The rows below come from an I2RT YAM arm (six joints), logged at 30 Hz.
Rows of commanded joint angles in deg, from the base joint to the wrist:
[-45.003, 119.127, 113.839, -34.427, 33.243, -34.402]
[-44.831, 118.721, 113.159, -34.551, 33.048, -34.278]
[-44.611, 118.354, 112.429, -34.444, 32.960, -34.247]
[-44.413, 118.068, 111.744, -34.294, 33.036, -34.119]
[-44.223, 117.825, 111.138, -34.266, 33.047, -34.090]
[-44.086, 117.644, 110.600, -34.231, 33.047, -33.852]
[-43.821, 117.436, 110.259, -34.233, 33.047, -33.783]
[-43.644, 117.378, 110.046, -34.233, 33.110, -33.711]
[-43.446, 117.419, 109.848, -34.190, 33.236, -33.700]
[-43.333, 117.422, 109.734, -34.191, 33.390, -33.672]
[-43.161, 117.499, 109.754, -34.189, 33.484, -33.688]
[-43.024, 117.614, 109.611, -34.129, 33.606, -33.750]
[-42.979, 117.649, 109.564, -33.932, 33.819, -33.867]
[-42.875, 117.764, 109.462, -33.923, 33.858, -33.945]
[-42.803, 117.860, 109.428, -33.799, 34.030, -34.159]
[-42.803, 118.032, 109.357, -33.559, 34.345, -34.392]
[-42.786, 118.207, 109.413, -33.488, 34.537, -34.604]
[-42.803, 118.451, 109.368, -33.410, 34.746, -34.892]
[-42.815, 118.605, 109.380, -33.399, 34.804, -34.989]
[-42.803, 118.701, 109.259, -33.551, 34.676, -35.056]
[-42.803, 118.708, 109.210, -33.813, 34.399, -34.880]
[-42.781, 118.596, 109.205, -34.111, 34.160, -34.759]
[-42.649, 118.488, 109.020, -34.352, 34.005, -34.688]
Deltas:
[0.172, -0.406, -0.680, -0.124, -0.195, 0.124]
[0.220, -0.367, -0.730, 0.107, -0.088, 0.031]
[0.198, -0.286, -0.685, 0.150, 0.076, 0.128]
[0.190, -0.243, -0.606, 0.028, 0.011, 0.029]
[0.137, -0.181, -0.538, 0.035, 0.000, 0.238]
[0.265, -0.208, -0.341, -0.002, 0.000, 0.069]
[0.177, -0.058, -0.213, 0.000, 0.063, 0.072]
[0.198, 0.041, -0.198, 0.043, 0.126, 0.011]
[0.113, 0.003, -0.114, -0.001, 0.154, 0.028]
[0.172, 0.077, 0.020, 0.002, 0.094, -0.016]
[0.137, 0.115, -0.143, 0.060, 0.122, -0.062]
[0.045, 0.035, -0.047, 0.197, 0.213, -0.117]
[0.104, 0.115, -0.102, 0.009, 0.039, -0.078]
[0.072, 0.096, -0.034, 0.124, 0.172, -0.214]
[0.000, 0.172, -0.071, 0.240, 0.315, -0.233]
[0.017, 0.175, 0.056, 0.071, 0.192, -0.212]
[-0.017, 0.244, -0.045, 0.078, 0.209, -0.288]
[-0.012, 0.154, 0.012, 0.011, 0.058, -0.097]
[0.012, 0.096, -0.121, -0.152, -0.128, -0.067]
[0.000, 0.007, -0.049, -0.262, -0.277, 0.176]
[0.022, -0.112, -0.005, -0.298, -0.239, 0.121]
[0.132, -0.108, -0.185, -0.241, -0.155, 0.071]

